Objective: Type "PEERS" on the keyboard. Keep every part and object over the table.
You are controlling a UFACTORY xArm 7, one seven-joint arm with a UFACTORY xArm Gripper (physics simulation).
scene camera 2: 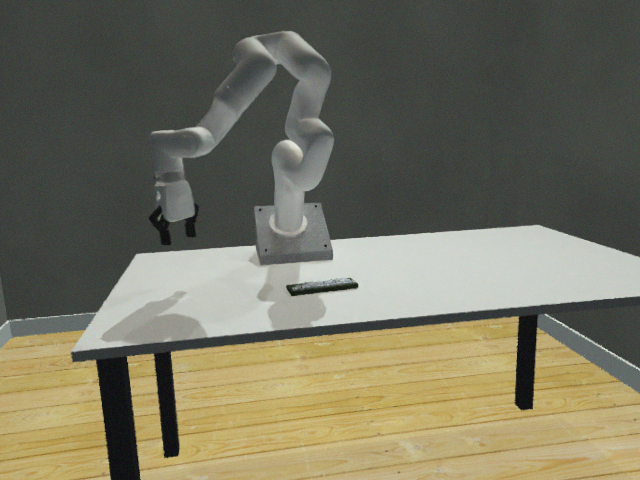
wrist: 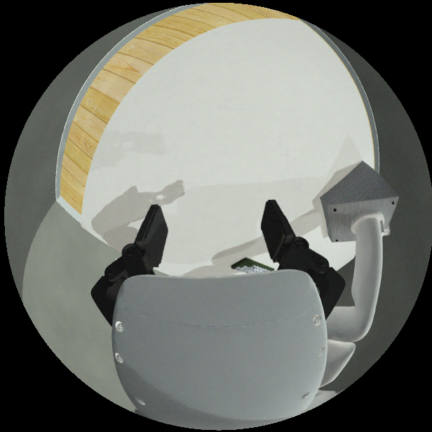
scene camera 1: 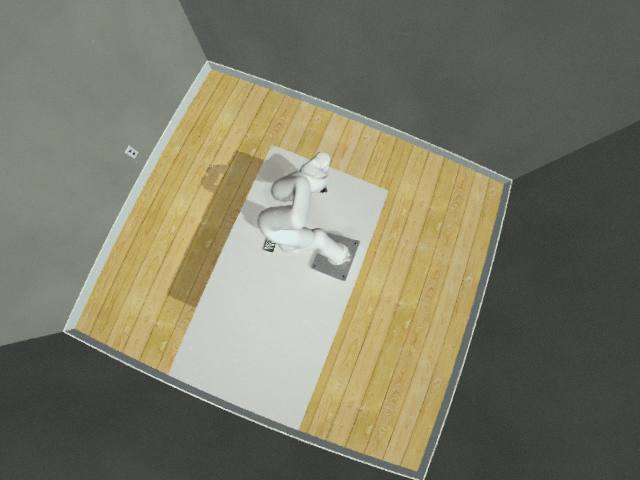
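Pixels of known places: gripper, fingertip midpoint: (scene camera 2: 179, 240); arm's base at its link origin: (scene camera 2: 288, 224) (scene camera 1: 337, 254).
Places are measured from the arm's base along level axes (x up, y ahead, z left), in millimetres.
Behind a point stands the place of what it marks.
A thin dark green keyboard (scene camera 1: 268, 244) @[x -91, y 400, z 94 mm] (scene camera 2: 322, 285) @[x -86, y 421, z 39 mm] (wrist: 251, 266) with pale keys lies flat on the white table (scene camera 1: 268, 320) @[x -103, y 223, z 503 mm] (scene camera 2: 439, 268) @[x -103, y 299, z 410 mm] (wrist: 225, 100). In scene camera 1 the arm covers part of it. In the wrist view the gripper's body hides much of it. My gripper (scene camera 2: 178, 240) @[x 23, y 253, z -328 mm] (wrist: 213, 214) is open, with its black fingers wide apart and no object between them. It points down and hangs above the table, left of the keyboard in scene camera 2 and apart from it. Single letters on the keys are too small to read.
The arm's grey base plate (scene camera 1: 325, 269) @[x -22, y 32, z 105 mm] (scene camera 2: 294, 253) @[x -73, y 112, z 4 mm] (wrist: 342, 220) stands on the table behind the keyboard in scene camera 2. The arm (scene camera 1: 301, 206) @[x 546, y 216, z -34 mm] (scene camera 2: 248, 77) @[x 441, y 349, z -116 mm] (wrist: 368, 280) arches up from it. The table's front edge (scene camera 2: 361, 324) @[x -109, y 649, z 86 mm] runs near the keyboard, with wooden floor (scene camera 2: 361, 413) below.
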